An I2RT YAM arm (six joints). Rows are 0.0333 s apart.
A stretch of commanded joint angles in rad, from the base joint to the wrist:
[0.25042, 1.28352, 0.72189, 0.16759, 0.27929, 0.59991]
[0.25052, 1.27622, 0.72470, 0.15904, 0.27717, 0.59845]
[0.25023, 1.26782, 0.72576, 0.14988, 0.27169, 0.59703]
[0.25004, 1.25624, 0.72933, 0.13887, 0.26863, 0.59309]
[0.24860, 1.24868, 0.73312, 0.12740, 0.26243, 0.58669]
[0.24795, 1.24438, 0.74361, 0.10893, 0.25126, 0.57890]
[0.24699, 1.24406, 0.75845, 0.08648, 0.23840, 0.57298]
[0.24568, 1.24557, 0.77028, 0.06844, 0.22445, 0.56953]
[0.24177, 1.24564, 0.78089, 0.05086, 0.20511, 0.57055]
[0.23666, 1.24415, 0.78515, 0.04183, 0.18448, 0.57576]
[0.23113, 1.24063, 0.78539, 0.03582, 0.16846, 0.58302]
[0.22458, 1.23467, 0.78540, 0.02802, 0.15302, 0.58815]
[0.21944, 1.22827, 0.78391, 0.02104, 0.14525, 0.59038]
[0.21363, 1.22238, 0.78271, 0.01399, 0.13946, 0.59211]
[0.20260, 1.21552, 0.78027, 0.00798, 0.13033, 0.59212]
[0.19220, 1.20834, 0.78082, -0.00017, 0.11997, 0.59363]
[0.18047, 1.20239, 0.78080, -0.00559, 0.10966, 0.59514]
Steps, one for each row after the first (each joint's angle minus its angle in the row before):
[0.00010, -0.00730, 0.00281, -0.00855, -0.00212, -0.00146]
[-0.00029, -0.00840, 0.00106, -0.00916, -0.00548, -0.00142]
[-0.00019, -0.01158, 0.00357, -0.01101, -0.00306, -0.00394]
[-0.00144, -0.00756, 0.00379, -0.01147, -0.00620, -0.00640]
[-0.00065, -0.00430, 0.01049, -0.01847, -0.01117, -0.00779]
[-0.00096, -0.00032, 0.01484, -0.02245, -0.01286, -0.00592]
[-0.00131, 0.00151, 0.01183, -0.01804, -0.01395, -0.00345]
[-0.00391, 0.00007, 0.01061, -0.01758, -0.01934, 0.00102]
[-0.00511, -0.00149, 0.00426, -0.00903, -0.02063, 0.00521]
[-0.00553, -0.00352, 0.00024, -0.00601, -0.01602, 0.00726]
[-0.00655, -0.00596, 0.00001, -0.00780, -0.01544, 0.00513]
[-0.00514, -0.00640, -0.00149, -0.00698, -0.00777, 0.00223]
[-0.00581, -0.00589, -0.00120, -0.00705, -0.00579, 0.00173]
[-0.01103, -0.00686, -0.00244, -0.00601, -0.00913, 0.00001]
[-0.01040, -0.00718, 0.00055, -0.00815, -0.01036, 0.00151]
[-0.01173, -0.00595, -0.00002, -0.00542, -0.01031, 0.00151]

